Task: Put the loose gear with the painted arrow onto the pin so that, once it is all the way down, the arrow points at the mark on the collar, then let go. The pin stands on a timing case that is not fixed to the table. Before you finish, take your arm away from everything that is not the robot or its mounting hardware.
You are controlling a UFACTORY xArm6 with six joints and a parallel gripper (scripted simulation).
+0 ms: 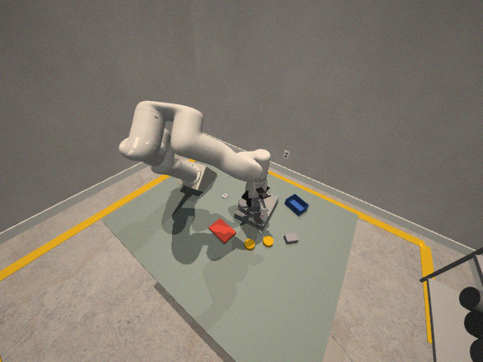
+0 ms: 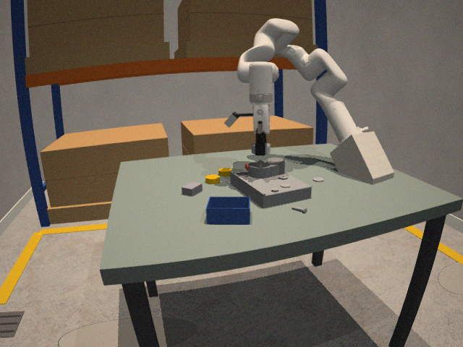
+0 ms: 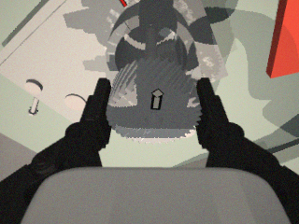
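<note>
Right now the grey gear is right at my hand. The rest, counted from my hand: bolt (240 mm to the left, 120 mm below, 50 mm behind); then small grey block (230 mm ahead, 120 mm below, 20 mm to the left); then red plate (180 mm to the right, 120 mm below, 50 mm behind).
</note>
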